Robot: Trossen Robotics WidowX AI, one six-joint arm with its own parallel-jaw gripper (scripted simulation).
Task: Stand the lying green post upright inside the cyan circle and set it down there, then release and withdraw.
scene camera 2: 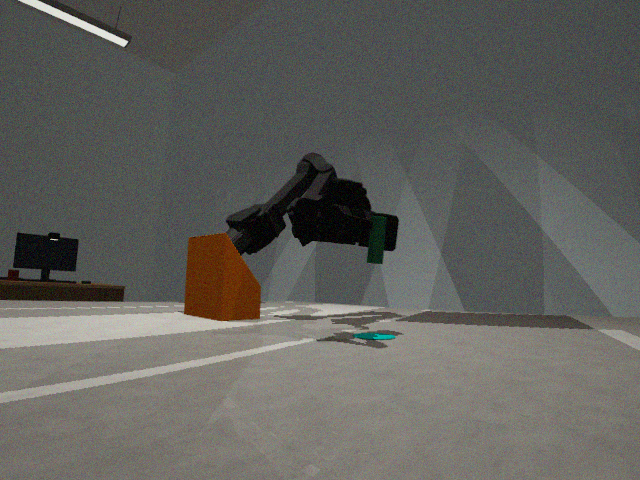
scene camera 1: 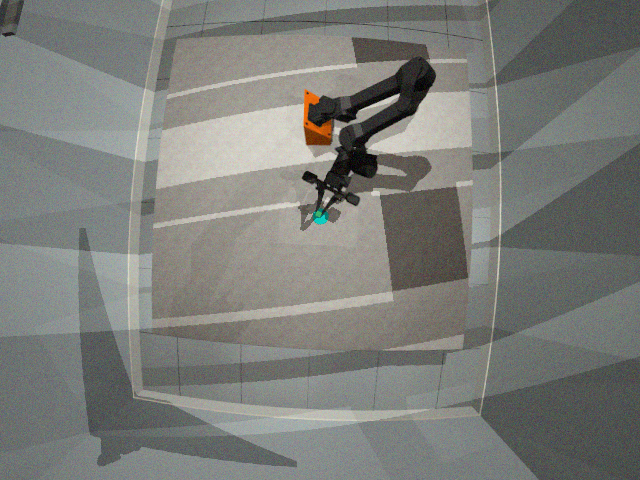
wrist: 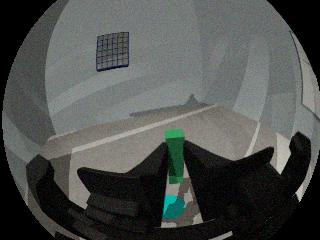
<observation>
my gripper: holds a green post [scene camera 2: 377, 236]
</observation>
